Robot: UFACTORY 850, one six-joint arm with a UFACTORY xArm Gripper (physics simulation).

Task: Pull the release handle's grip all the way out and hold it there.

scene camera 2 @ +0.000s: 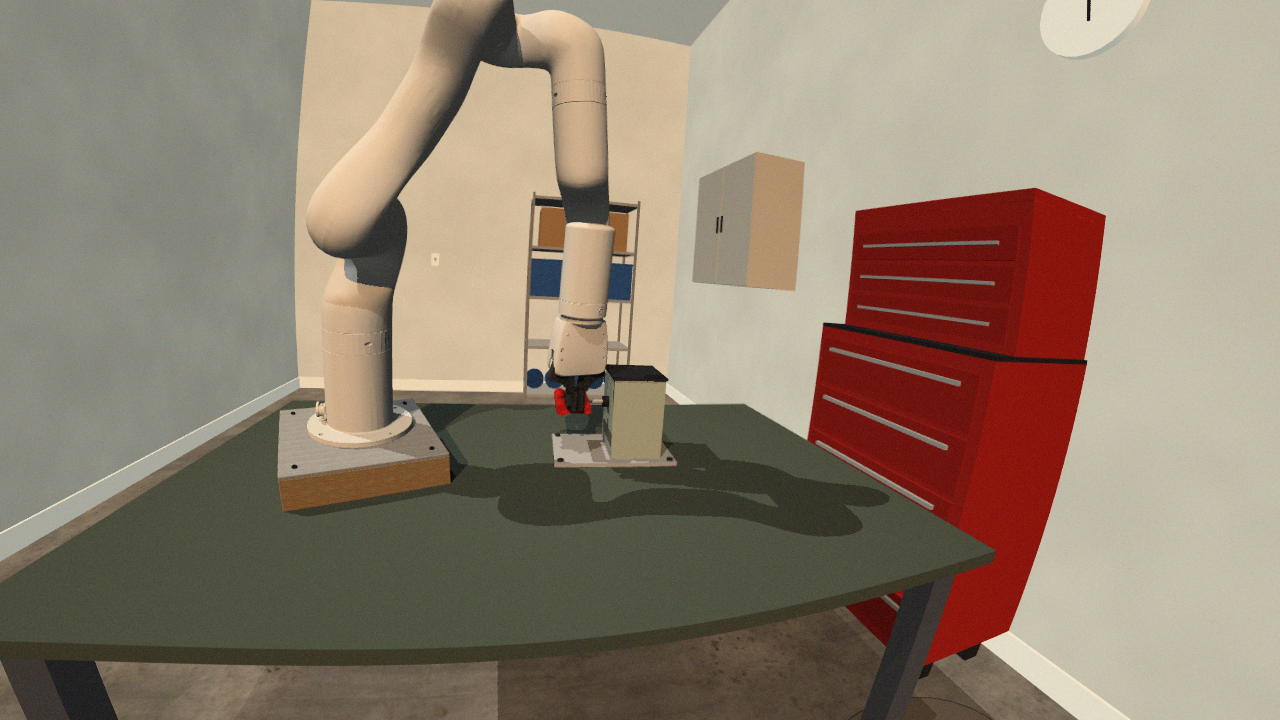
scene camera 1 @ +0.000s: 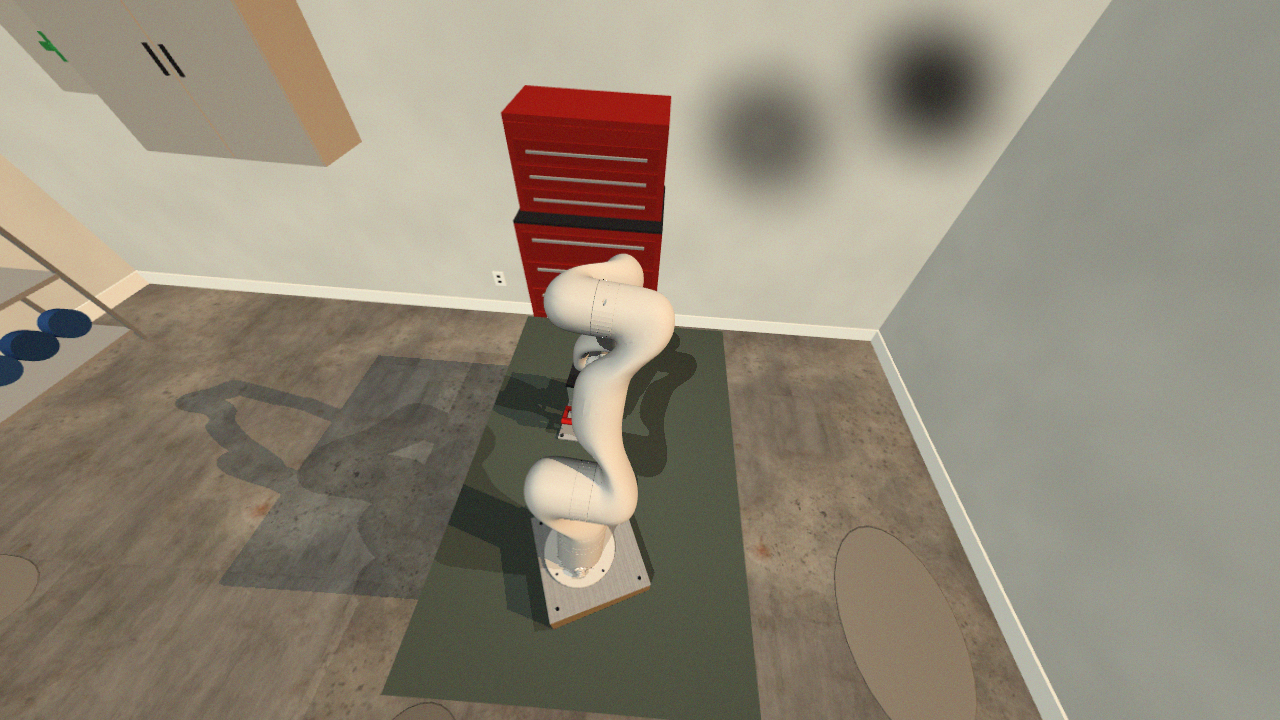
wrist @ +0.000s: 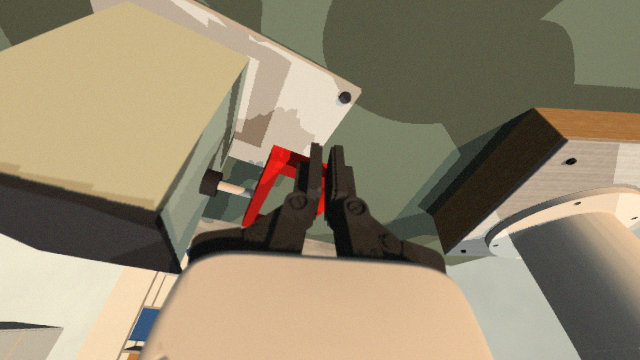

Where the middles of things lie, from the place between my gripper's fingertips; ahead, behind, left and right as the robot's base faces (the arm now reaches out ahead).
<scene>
Right now the pale base plate (scene camera 2: 569, 450) is 110 mm below my hand, 100 mm ahead of it and 50 mm to the left of it.
</scene>
